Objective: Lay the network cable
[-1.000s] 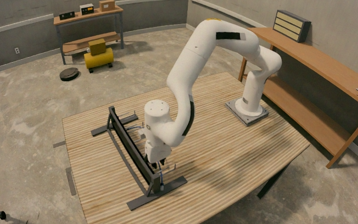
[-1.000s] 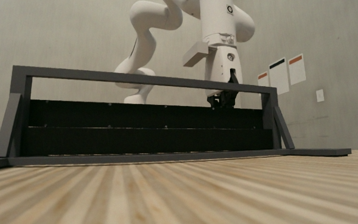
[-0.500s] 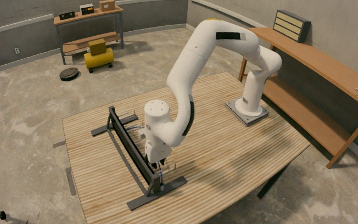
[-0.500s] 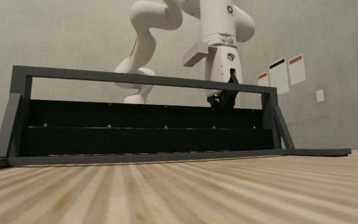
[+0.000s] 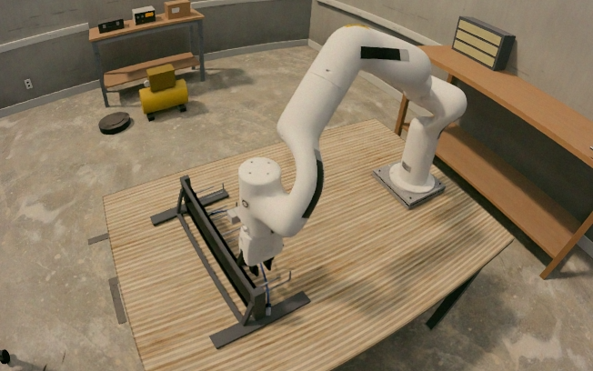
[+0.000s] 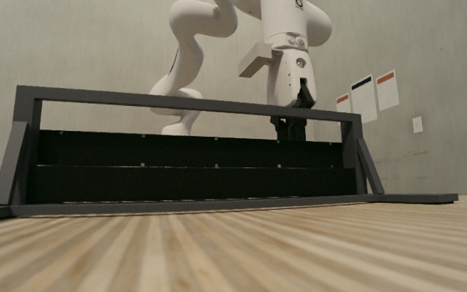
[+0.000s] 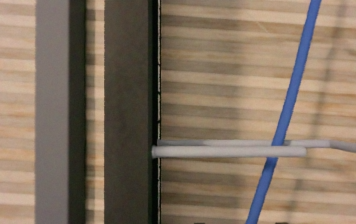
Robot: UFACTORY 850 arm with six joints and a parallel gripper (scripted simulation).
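My gripper is now 40 mm short of the pale plug, 90 mm to the right of it and 60 mm above it. The rest, counted from my hand: dark grey rack (60 mm ahead, 150 mm to the right, 40 mm below).
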